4 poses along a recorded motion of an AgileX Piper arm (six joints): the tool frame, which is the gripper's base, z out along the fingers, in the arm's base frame.
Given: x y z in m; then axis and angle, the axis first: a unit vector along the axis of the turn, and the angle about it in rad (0 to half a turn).
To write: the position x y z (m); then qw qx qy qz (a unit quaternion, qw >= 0). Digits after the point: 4 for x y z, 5 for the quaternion.
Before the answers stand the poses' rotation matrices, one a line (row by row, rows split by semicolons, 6 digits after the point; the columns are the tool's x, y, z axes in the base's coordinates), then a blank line. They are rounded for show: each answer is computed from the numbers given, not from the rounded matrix.
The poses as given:
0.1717, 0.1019, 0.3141, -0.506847, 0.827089, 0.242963, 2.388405
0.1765, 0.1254, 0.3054, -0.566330, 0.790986, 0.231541, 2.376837
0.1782, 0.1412, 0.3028, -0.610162, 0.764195, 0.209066, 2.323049
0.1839, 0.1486, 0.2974, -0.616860, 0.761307, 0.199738, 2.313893
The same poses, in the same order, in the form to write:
-0.285212 -0.891203 0.352721; -0.558845 0.453605 0.694215; -0.778682 0.000882 -0.627418
-0.169399 -0.931495 0.321903; -0.610875 0.355553 0.707400; -0.773392 -0.076810 -0.629257
-0.056602 -0.937537 0.343251; -0.632237 0.299743 0.714444; -0.772705 -0.176577 -0.609711
-0.038609 -0.934434 0.354038; -0.640269 0.295150 0.709184; -0.767180 -0.199299 -0.609684

0.1717, 0.1019, 0.3141, 0.36776, -0.47133, 0.76913, 0.22594
0.1765, 0.1254, 0.3054, 0.37313, -0.52543, 0.73386, 0.21482
0.1782, 0.1412, 0.3028, 0.39794, -0.55977, 0.70108, 0.19180
0.1839, 0.1486, 0.2974, 0.40214, -0.56478, 0.69704, 0.18288

